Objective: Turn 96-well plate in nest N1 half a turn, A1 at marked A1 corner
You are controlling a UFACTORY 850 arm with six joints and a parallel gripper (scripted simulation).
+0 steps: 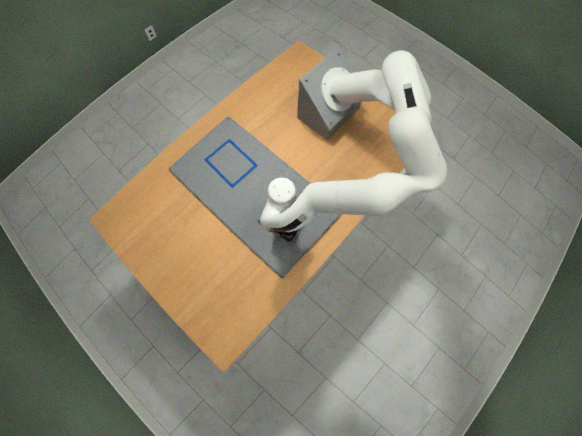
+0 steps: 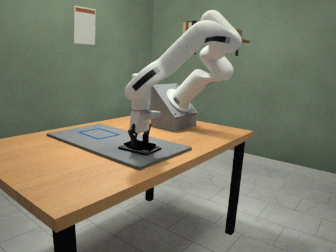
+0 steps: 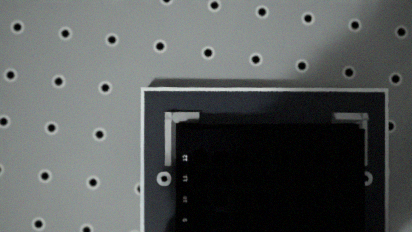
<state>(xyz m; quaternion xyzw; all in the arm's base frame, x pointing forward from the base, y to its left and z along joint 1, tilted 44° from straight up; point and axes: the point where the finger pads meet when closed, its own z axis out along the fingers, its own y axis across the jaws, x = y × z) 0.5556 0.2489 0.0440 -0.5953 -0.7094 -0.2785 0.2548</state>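
My hand is 1 cm above the 96-well plate. Also, from my hand: plate nest N1: 3 cm below.
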